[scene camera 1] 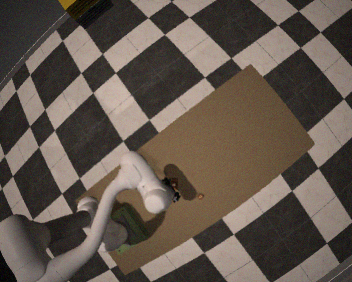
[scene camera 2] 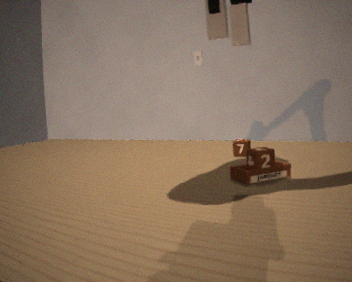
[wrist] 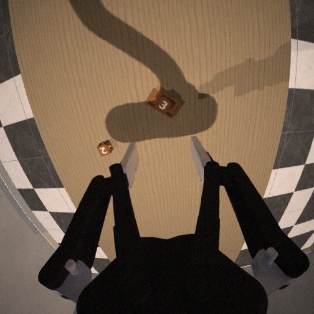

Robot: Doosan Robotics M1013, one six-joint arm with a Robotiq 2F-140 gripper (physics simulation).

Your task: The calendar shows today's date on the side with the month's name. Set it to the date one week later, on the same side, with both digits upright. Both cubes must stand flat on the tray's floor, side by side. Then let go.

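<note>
The brown calendar tray [scene camera 2: 241,174] [wrist: 154,96] stands on the mat, its JANUARY label towards scene camera 2. One cube [scene camera 2: 261,159] [wrist: 164,105] is in the tray near its middle, with 2 towards that camera and 3 on top. The other cube [scene camera 1: 201,196] [scene camera 2: 241,147] [wrist: 104,148] lies on the mat outside the tray. It shows 7 in scene camera 2 and 2 on top in the wrist view. My gripper [scene camera 2: 229,40] [wrist: 163,148] is open and empty, high above the mat. In scene camera 1 the arm and gripper partly hide the tray.
The tan mat [scene camera 1: 240,125] [scene camera 2: 100,225] [wrist: 55,65] lies on a checkered floor. A green block-like object [scene camera 1: 131,224] is beside the arm's base in scene camera 1. The arm's shadow falls across the tray. A yellow and black object [scene camera 1: 80,7] is at the top left.
</note>
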